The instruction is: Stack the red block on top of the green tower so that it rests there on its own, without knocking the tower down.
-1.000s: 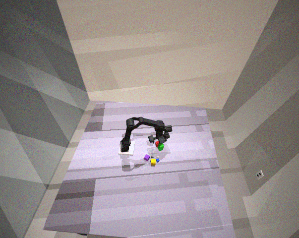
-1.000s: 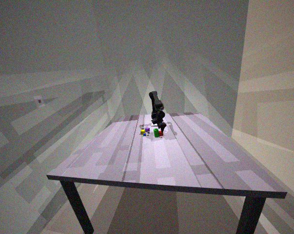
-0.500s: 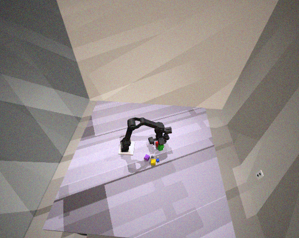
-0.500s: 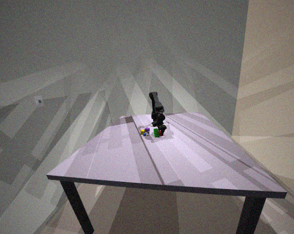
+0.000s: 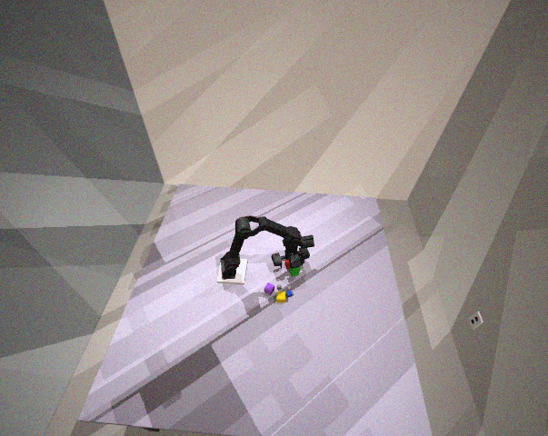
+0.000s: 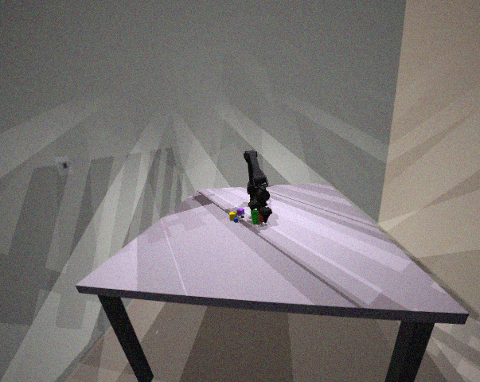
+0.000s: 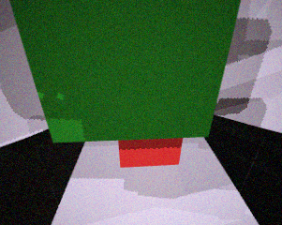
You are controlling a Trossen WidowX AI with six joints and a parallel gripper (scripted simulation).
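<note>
The red block is 1 cm above my gripper tip. Round my gripper tip: small blue block 2 cm behind, 16 cm to the right; then yellow block 6 cm behind, 18 cm to the right, 1 cm above; then purple block 11 cm behind, 14 cm to the right, 1 cm above.
</note>
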